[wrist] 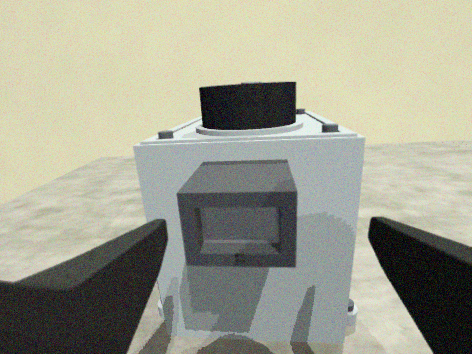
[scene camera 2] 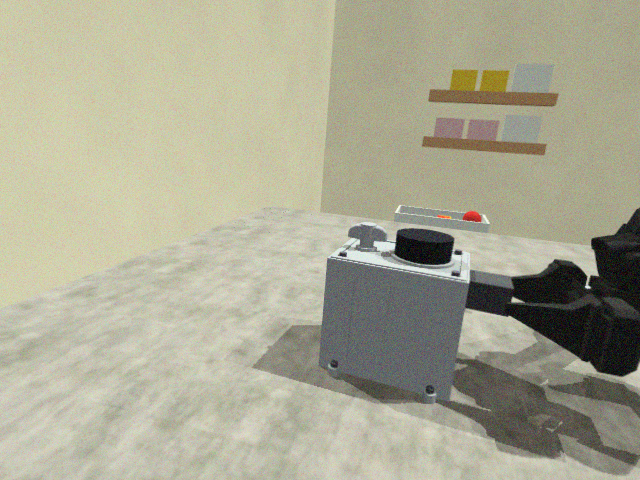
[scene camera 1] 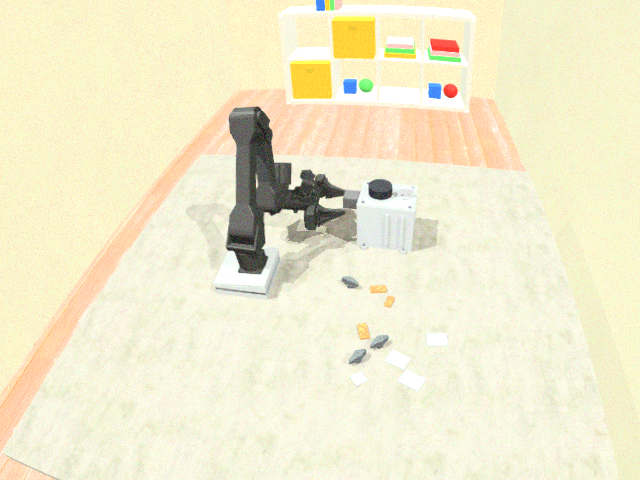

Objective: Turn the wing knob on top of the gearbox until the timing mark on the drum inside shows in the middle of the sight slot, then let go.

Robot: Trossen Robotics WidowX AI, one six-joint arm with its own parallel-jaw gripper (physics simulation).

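Where they show: gripper, fingertip midpoint: (wrist: 267, 228) (scene camera 1: 347, 202); arm's base, link origin: (scene camera 1: 253, 264).
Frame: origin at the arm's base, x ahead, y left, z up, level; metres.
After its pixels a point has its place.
Note:
The gearbox (scene camera 1: 373, 227) {x 0.280, y 0.169, z 0.021 m} (scene camera 2: 392, 325) {x 0.307, y 0.288, z 0.025 m} (wrist: 327, 180) {x 0.236, y 0.187, z 0.066 m} is a pale grey box standing upright. Its silver wing knob (scene camera 1: 405, 192) {x 0.357, y 0.218, z 0.109 m} (scene camera 2: 367, 235) {x 0.355, y 0.236, z 0.108 m} stands on top, behind a black round cap (scene camera 1: 380, 189) {x 0.292, y 0.209, z 0.116 m} (scene camera 2: 424, 246) {x 0.287, y 0.261, z 0.111 m} (wrist: 248, 106) {x 0.257, y 0.227, z 0.104 m} as seen from the arm; the cap hides nearly all of it in the wrist view. A dark grey hood (scene camera 1: 351, 199) {x 0.215, y 0.210, z 0.076 m} (scene camera 2: 490, 292) {x 0.213, y 0.253, z 0.069 m} (wrist: 240, 177) {x 0.209, y 0.230, z 0.078 m} juts from the face towards the arm and frames the sight slot (wrist: 240, 225) {x 0.200, y 0.231, z 0.060 m}. A plain grey surface shows inside; I make out no timing mark. My gripper (scene camera 1: 344, 201) {x 0.201, y 0.220, z 0.058 m} (scene camera 2: 511, 295) {x 0.201, y 0.220, z 0.058 m} (wrist: 267, 228) {x 0.201, y 0.220, z 0.058 m} is open and empty, its fingertips either side of the hood, apart from the knob.
Grey stones (scene camera 1: 349, 281) {x 0.244, y 0.006, z -0.022 m}, orange pieces (scene camera 1: 378, 288) {x 0.316, y 0.012, z -0.041 m} and white squares (scene camera 1: 436, 339) {x 0.469, y -0.124, z -0.045 m} lie on the mat (scene camera 1: 155, 387) {x -0.118, y -0.380, z -0.048 m} in front of the gearbox. A shallow tray (scene camera 2: 439, 223) with a red ball stands far behind the gearbox in the second scene view. A white shelf unit (scene camera 1: 377, 12) stands at the back.

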